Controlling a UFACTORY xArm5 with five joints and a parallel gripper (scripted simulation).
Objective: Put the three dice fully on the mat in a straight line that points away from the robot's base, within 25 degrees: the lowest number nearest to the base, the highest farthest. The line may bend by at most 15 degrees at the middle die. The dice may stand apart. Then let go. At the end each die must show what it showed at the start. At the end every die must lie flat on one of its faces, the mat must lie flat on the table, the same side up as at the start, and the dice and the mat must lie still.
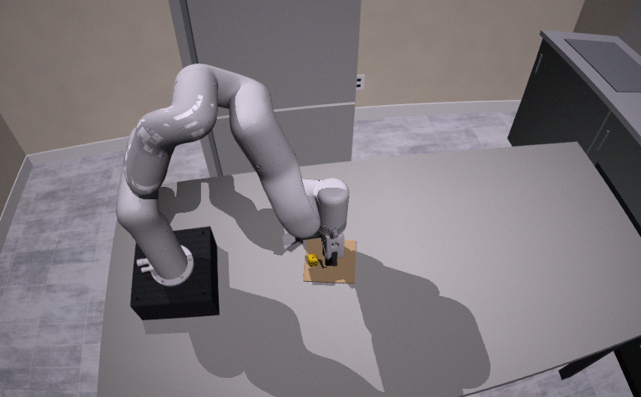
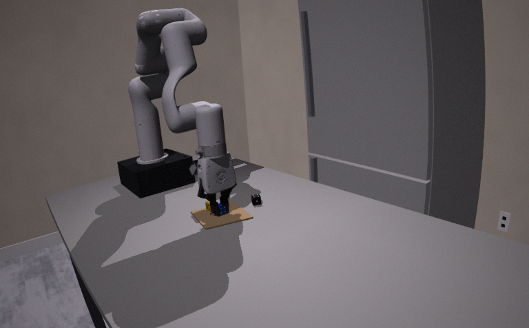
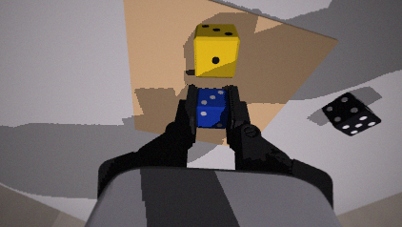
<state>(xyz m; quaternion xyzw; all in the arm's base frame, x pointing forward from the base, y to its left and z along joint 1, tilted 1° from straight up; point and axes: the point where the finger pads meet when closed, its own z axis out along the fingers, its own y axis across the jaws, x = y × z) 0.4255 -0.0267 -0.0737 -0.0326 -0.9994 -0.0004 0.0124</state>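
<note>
My hand is 10 mm above the blue die. Round my hand: black die: 20 mm ahead, 120 mm to the left, 20 mm below; mat: 30 mm below; yellow die: 50 mm behind, 10 mm below.
</note>
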